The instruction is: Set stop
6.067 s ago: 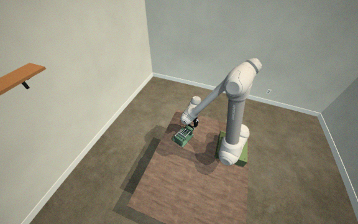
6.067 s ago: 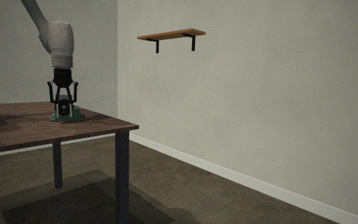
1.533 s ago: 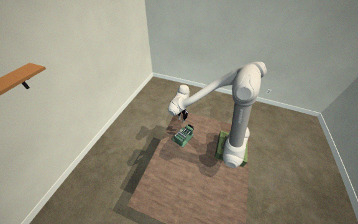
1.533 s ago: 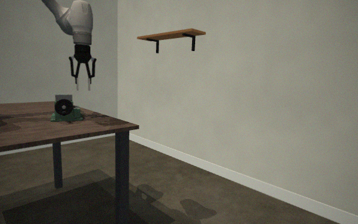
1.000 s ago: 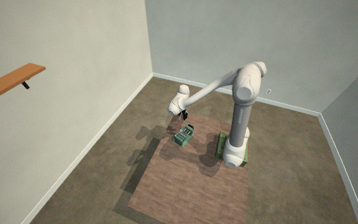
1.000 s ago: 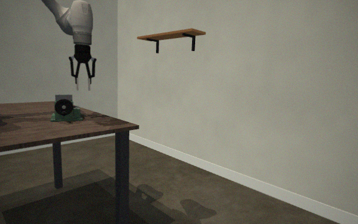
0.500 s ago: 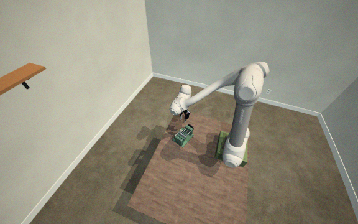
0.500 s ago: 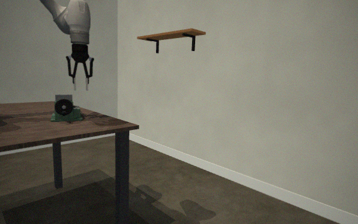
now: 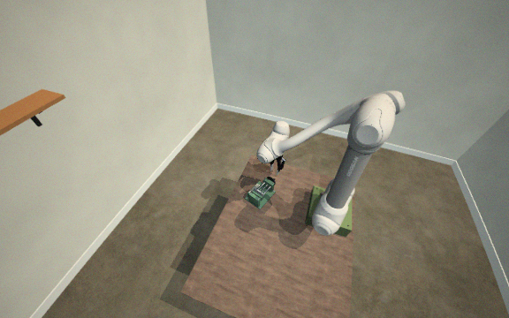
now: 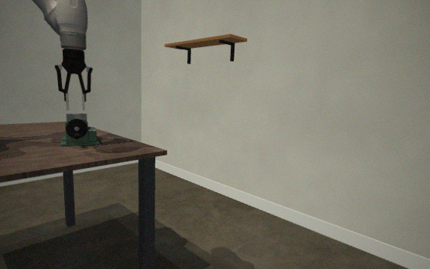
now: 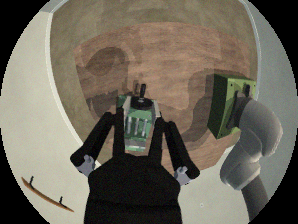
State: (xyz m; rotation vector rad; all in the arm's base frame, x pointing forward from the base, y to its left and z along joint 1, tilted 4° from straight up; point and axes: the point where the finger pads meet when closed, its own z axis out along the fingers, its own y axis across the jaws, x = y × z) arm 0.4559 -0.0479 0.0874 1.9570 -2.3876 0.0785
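Now: the black handwheel 20 mm to the left of my hand and 130 mm below it.
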